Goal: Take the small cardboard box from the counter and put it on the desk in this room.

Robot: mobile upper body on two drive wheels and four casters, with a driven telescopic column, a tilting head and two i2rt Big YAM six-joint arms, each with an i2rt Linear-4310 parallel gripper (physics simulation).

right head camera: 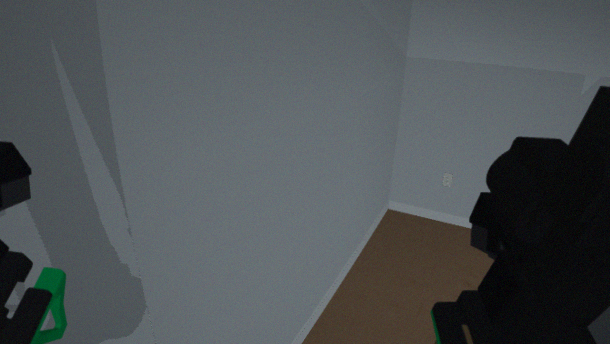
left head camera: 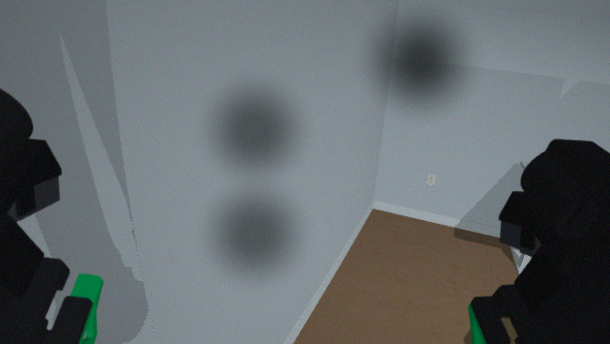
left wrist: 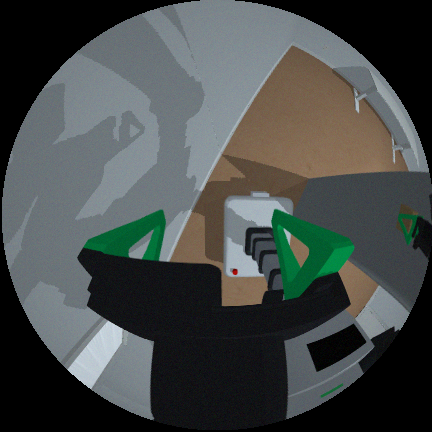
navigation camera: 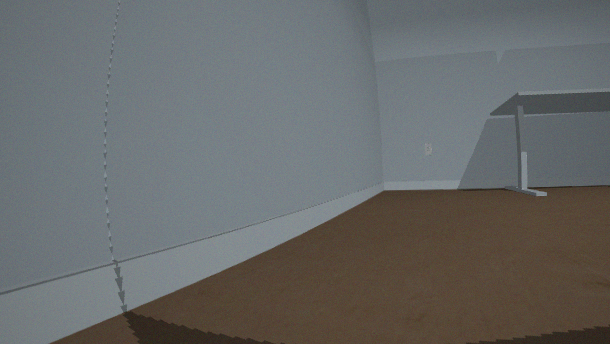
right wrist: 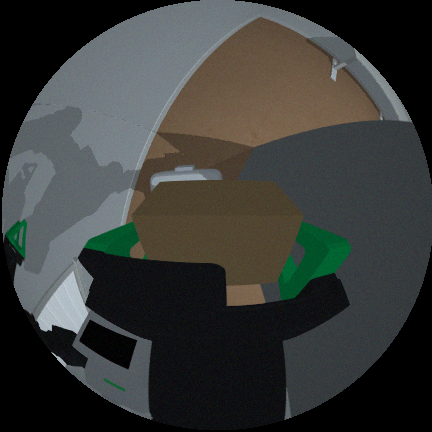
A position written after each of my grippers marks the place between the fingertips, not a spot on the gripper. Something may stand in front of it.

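Note:
I can see my left gripper (right head camera: 18,324). There is a small brown cardboard box (right wrist: 248,227) as well, and in the navigation camera view that box is out of frame.

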